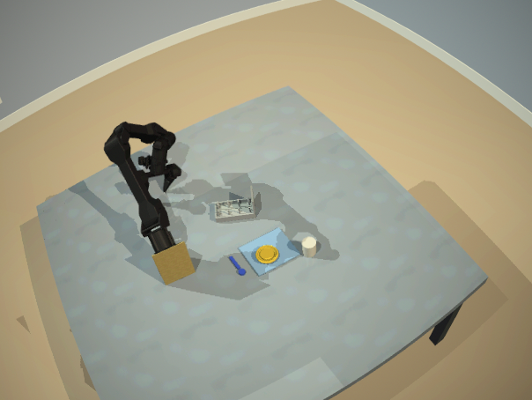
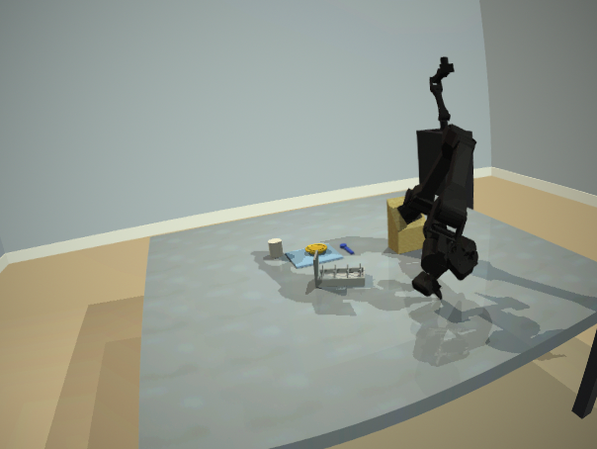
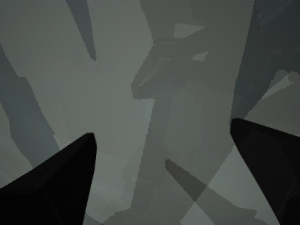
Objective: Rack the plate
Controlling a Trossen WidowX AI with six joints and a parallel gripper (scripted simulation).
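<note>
Now: the yellow plate 480 mm to the right of my gripper tip and 150 mm ahead of it. From my gripper tip the other things lie so: light blue mat (470 mm to the right, 170 mm ahead, 20 mm below); blue spoon (450 mm to the right, 60 mm ahead, 10 mm below); grey dish rack (260 mm to the right, 190 mm ahead, 10 mm above).
</note>
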